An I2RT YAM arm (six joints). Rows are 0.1 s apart.
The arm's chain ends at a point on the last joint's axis. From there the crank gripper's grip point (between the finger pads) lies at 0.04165 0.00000 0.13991 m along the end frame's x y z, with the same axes.
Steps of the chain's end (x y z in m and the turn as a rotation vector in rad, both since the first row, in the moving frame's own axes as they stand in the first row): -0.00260, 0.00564, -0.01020, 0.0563, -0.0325, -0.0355; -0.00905, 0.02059, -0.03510, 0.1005, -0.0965, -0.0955; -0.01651, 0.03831, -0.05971, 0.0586, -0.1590, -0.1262; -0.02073, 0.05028, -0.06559, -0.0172, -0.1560, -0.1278; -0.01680, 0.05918, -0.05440, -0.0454, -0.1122, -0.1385; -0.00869, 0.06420, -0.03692, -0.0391, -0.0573, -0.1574
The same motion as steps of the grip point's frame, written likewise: -0.00733, -0.00366, -0.00918, 0.0563, -0.0325, -0.0355; -0.02354, 0.00308, -0.03265, 0.1005, -0.0965, -0.0955; -0.03996, 0.02616, -0.05529, 0.0586, -0.1590, -0.1262; -0.04310, 0.04883, -0.06081, -0.0172, -0.1560, -0.1278; -0.03263, 0.06095, -0.05064, -0.0454, -0.1122, -0.1385; -0.01682, 0.06380, -0.03475, -0.0391, -0.0573, -0.1574
